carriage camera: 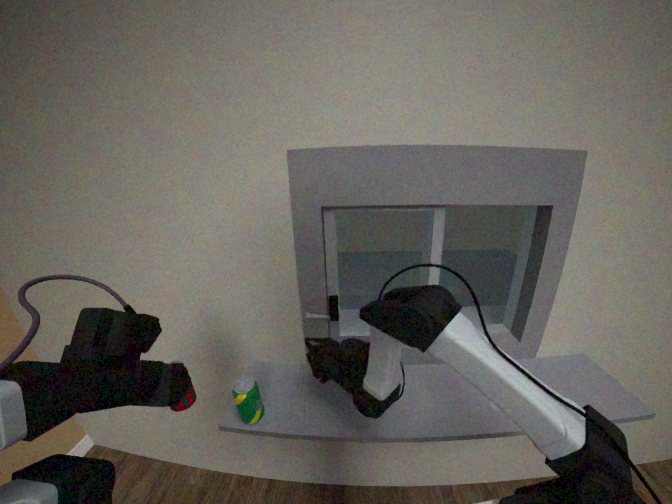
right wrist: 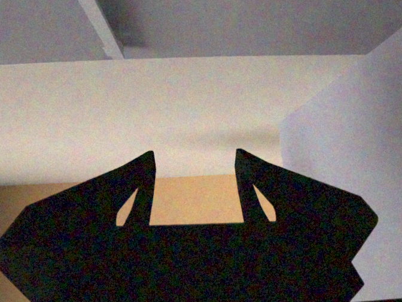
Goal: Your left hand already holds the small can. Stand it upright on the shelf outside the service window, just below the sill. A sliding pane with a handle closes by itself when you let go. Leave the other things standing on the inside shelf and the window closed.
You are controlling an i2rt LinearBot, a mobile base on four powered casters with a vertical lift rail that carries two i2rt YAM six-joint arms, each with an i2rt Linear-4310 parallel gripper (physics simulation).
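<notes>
The small red can is at the lower left in the carriage camera, nearly upright, partly hidden by my left gripper, which is shut on it. They are to the left of the outside shelf. My right gripper is partly open with nothing between its fingers. In the carriage camera it is over the outside shelf, below the window handle. The sliding pane stands at the left side of the window opening, against the frame.
A green and yellow can stands upright at the left end of the outside shelf, between the two grippers. My right forearm crosses in front of the window's lower part and the shelf. The wall surrounds the window. Wooden floor shows below.
</notes>
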